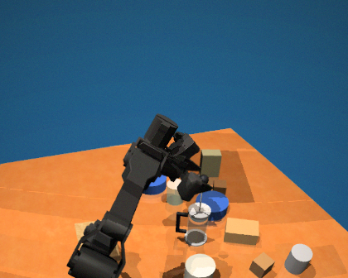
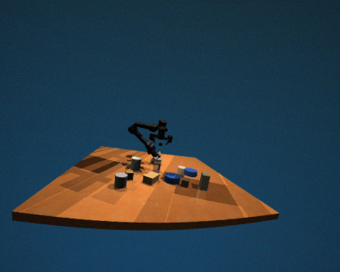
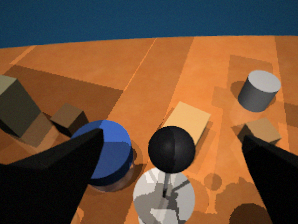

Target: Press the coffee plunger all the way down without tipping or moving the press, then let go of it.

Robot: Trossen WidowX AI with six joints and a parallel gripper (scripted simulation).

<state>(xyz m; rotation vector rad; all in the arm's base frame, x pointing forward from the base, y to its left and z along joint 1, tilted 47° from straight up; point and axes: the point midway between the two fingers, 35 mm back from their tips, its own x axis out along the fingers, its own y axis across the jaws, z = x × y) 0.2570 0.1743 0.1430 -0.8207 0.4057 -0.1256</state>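
My gripper tip is 20 mm past the coffee press, 10 mm to the right of it and 130 mm above it. The rest, counted from my gripper tip: grey cylinder (270 mm ahead, 210 mm to the right, 220 mm below); white cylinder (50 mm behind, 170 mm to the right, 200 mm below); tan box (140 mm ahead, 30 mm to the right, 230 mm below).
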